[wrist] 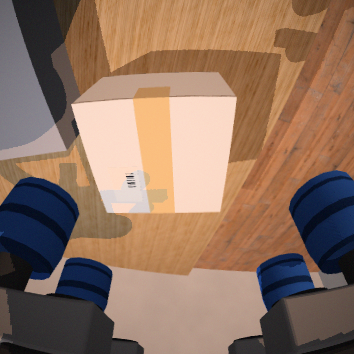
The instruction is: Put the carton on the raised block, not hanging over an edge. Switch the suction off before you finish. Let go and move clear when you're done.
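The carton [200, 150], pale with an orange tape strip and a barcode label, stands on the wooden table in the upper middle of the wrist view, close beside the raised block. The raised block [25, 95] shows in part at the upper left, with a grey top and a dark side; no part of the carton is on it. My gripper [181, 250] is open, with nothing on its four blue suction cups. The cups are above the carton's level and apart from it, to the left and right of its near edge. The carton's underside is hidden.
The wooden table [165, 245] ends in a corner below the carton. Reddish plank floor [260, 220] lies beyond its right edge, and a pale surface [185, 310] shows at the bottom between the cups. Shadows fall across the table.
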